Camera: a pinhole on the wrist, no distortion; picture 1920 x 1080 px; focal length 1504.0 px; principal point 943.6 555.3 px. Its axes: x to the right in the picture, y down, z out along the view. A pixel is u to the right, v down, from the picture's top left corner.
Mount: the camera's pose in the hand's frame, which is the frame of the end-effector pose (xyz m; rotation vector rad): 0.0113 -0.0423 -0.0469 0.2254 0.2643 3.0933
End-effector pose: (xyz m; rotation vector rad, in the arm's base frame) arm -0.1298 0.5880 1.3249 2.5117 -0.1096 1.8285
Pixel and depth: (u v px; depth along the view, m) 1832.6 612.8 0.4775
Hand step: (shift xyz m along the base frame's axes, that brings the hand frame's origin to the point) 0.3752 -0.0547 -0.3312
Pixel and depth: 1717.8 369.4 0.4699
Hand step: 0.3571 -0.1265 -0.2861
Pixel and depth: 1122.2 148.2 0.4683
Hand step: 0.3716 -0.1903 -0.0987
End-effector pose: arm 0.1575 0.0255 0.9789 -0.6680 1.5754 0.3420
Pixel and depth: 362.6 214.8 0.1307
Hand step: 0.0507 0.0279 -0.0889
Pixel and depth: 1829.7 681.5 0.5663
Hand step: 0.4381 0.3928 0.1561
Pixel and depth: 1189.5 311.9 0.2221
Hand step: 0.1162 0.1216 -0.0353
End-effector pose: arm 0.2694 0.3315 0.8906 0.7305 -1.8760 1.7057
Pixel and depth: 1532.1 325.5 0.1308
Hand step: 0.0131 -0.0829 -0.0222
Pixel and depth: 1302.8 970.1 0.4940
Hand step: 0.0834 -0.4771 -0.0026
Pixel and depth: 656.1 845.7 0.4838
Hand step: -0.0898 -0.4400 0.1192
